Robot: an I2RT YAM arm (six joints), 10 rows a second.
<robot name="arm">
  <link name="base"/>
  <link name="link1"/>
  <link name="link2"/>
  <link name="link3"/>
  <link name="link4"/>
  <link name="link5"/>
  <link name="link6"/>
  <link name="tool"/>
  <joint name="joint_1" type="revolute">
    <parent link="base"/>
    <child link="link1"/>
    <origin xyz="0 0 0.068" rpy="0 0 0"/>
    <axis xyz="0 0 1"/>
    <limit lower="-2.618" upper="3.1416"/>
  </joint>
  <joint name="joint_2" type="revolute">
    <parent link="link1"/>
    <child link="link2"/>
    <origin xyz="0.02 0.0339 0.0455" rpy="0 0 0"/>
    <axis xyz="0 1 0"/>
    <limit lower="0" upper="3.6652"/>
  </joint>
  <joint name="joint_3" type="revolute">
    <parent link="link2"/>
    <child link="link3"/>
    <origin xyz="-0.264 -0.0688 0" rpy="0 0 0"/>
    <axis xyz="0 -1 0"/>
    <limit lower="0" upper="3.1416"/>
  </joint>
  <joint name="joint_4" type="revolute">
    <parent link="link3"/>
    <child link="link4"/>
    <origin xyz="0.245 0.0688 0.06" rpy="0 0 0"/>
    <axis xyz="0 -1 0"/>
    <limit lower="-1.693" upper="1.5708"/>
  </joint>
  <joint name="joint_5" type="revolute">
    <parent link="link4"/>
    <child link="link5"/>
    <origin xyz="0.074 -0.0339 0.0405" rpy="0 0 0"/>
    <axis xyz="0 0 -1"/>
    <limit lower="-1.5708" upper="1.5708"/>
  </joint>
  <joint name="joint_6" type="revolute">
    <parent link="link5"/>
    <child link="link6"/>
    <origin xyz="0.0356 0 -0.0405" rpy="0 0 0"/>
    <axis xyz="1 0 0"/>
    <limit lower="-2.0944" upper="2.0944"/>
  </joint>
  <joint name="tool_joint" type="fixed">
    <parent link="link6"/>
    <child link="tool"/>
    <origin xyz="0 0 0" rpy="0 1.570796 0"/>
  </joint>
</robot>
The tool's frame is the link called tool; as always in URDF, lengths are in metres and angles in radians.
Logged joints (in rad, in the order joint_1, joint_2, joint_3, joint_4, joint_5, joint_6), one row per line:
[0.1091, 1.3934, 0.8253, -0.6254, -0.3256, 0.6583]
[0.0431, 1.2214, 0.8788, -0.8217, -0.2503, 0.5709]
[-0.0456, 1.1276, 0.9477, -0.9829, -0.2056, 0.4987]
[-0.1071, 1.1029, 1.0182, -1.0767, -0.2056, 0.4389]
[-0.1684, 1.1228, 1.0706, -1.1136, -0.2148, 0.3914]
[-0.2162, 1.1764, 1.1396, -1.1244, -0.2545, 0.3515]
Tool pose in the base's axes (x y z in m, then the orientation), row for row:
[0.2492, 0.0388, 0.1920, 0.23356, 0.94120, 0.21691, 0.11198]
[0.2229, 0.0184, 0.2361, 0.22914, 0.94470, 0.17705, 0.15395]
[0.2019, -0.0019, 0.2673, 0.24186, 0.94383, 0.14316, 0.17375]
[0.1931, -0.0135, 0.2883, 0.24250, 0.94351, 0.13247, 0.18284]
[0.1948, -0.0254, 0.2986, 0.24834, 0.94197, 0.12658, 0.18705]
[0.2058, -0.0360, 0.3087, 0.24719, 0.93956, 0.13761, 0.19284]
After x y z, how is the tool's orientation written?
As a quaternion, x y z w.
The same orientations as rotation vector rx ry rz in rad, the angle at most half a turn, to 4 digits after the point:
[0.6856, 2.7630, 0.6368]
[0.6569, 2.7081, 0.5075]
[0.6858, 2.6762, 0.4059]
[0.6842, 2.6620, 0.3738]
[0.6991, 2.6516, 0.3563]
[0.6937, 2.6365, 0.3862]

